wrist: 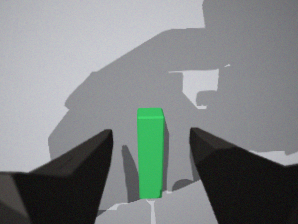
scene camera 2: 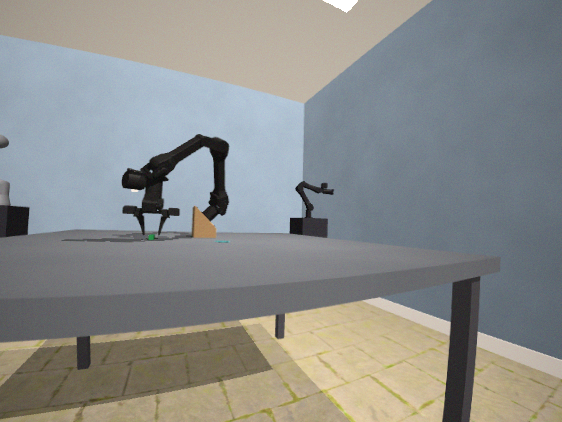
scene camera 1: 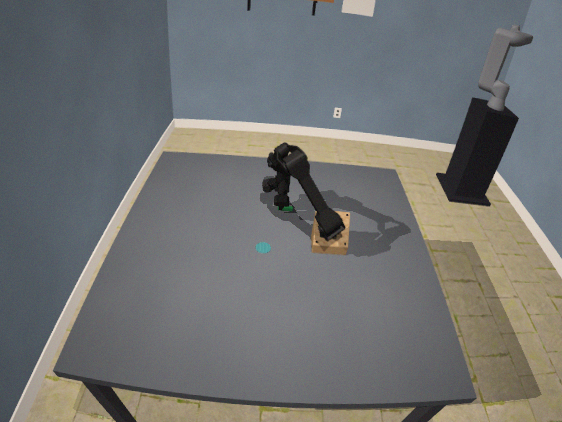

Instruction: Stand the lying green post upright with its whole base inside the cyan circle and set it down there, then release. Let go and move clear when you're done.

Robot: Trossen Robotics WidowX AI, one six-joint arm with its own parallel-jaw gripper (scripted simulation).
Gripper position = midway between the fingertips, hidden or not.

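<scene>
My gripper [wrist: 151,135] visible. Green post [wrist: 150,121] too.
</scene>
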